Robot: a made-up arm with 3 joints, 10 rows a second.
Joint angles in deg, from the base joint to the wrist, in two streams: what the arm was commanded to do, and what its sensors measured. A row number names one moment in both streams.
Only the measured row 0 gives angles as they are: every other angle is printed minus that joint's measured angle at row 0.
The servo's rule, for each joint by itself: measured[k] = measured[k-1] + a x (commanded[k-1-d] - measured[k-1]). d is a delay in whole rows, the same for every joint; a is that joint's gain. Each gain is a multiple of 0.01, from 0.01 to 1. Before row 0 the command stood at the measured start. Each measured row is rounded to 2 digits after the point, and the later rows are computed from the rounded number. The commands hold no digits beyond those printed.
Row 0, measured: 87.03, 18.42, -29.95
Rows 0 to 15, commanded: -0.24, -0.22, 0.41; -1.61, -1.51, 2.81; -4.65, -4.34, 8.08; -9.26, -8.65, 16.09; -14.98, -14.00, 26.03; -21.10, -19.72, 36.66; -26.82, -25.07, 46.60; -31.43, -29.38, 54.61; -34.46, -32.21, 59.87; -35.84, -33.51, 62.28; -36.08, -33.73, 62.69; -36.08, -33.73, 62.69; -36.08, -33.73, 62.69; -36.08, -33.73, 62.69; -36.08, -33.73, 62.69; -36.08, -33.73, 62.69
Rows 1 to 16, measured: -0.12, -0.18, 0.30; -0.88, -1.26, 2.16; -2.80, -3.75, 6.54; -6.09, -7.72, 13.61; -10.62, -12.81, 22.80; -15.96, -18.41, 33.06; -21.50, -23.80, 43.08; -26.56, -28.32, 51.61; -30.59, -31.47, 57.72; -33.27, -33.12, 61.09; -34.70, -33.61, 62.27; -35.40, -33.71, 62.58; -35.75, -33.73, 62.66; -35.92, -33.73, 62.68; -36.00, -33.73, 62.69; -36.04, -33.73, 62.69
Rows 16 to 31, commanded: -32.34, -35.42, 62.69; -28.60, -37.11, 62.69; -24.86, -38.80, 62.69; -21.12, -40.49, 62.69; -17.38, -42.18, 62.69; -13.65, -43.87, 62.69; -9.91, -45.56, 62.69; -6.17, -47.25, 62.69; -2.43, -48.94, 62.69; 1.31, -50.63, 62.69; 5.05, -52.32, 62.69; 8.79, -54.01, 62.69; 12.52, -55.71, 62.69; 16.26, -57.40, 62.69; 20.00, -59.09, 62.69; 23.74, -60.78, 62.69
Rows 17 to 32, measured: -34.15, -35.10, 62.69; -31.32, -36.73, 62.69; -28.03, -38.41, 62.69; -24.51, -40.09, 62.69; -20.87, -41.78, 62.69; -17.19, -43.47, 62.69; -13.48, -45.16, 62.69; -9.75, -46.85, 62.69; -6.02, -48.54, 62.69; -2.28, -50.23, 62.69; 1.46, -51.92, 62.69; 5.20, -53.61, 62.69; 8.93, -55.31, 62.69; 12.67, -57.00, 62.69; 16.41, -58.69, 62.69; 20.15, -60.38, 62.69
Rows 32 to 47, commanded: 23.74, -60.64, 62.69; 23.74, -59.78, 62.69; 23.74, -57.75, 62.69; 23.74, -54.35, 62.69; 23.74, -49.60, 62.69; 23.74, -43.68, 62.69; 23.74, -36.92, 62.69; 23.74, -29.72, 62.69; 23.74, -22.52, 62.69; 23.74, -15.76, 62.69; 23.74, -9.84, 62.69; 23.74, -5.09, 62.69; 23.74, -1.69, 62.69; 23.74, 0.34, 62.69; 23.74, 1.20, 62.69; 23.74, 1.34, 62.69
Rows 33 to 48, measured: 21.98, -60.59, 62.69; 22.88, -59.93, 62.69; 23.32, -58.16, 62.69; 23.53, -55.07, 62.69; 23.64, -50.64, 62.69; 23.69, -45.00, 62.69; 23.72, -38.46, 62.69; 23.73, -31.38, 62.69; 23.74, -24.20, 62.69; 23.74, -17.36, 62.69; 23.74, -11.27, 62.69; 23.74, -6.26, 62.69; 23.74, -2.56, 62.69; 23.74, -0.21, 62.69; 23.74, 0.93, 62.69; 23.74, 1.26, 62.69
